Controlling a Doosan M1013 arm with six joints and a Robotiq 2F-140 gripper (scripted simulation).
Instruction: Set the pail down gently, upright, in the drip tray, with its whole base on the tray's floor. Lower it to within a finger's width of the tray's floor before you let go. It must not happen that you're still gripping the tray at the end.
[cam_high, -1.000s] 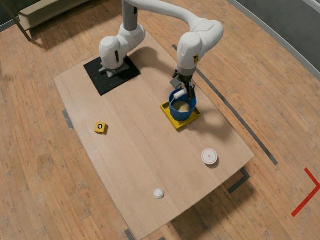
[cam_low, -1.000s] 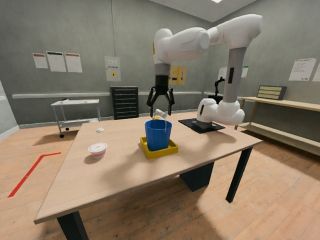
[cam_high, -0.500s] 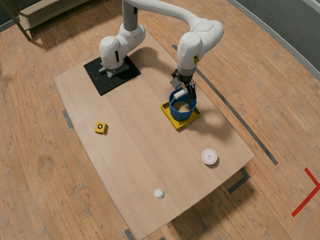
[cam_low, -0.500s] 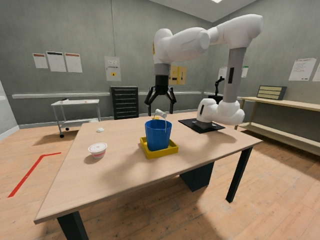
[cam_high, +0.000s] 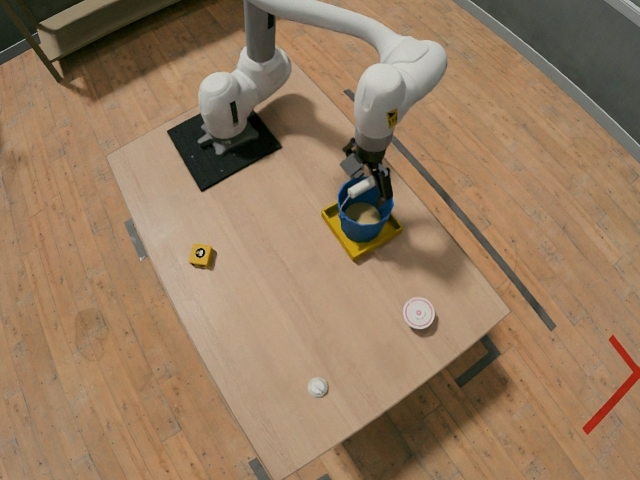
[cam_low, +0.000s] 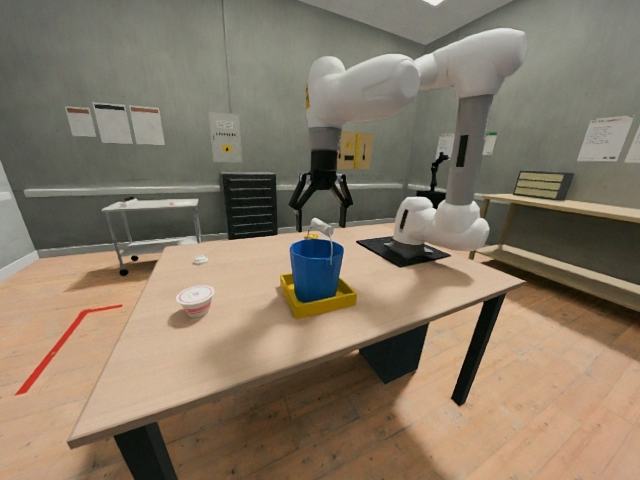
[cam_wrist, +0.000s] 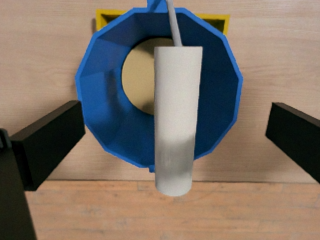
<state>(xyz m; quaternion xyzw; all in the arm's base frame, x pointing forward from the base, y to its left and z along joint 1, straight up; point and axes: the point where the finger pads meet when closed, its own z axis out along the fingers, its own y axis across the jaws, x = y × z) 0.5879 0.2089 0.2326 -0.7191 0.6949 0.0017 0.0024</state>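
Now: hand 10 mm short of the pail handle and 30 mm above it. From my hand the other things lie so: blue pail 10 mm ahead, 90 mm below; yellow drip tray 10 mm ahead, 230 mm below.
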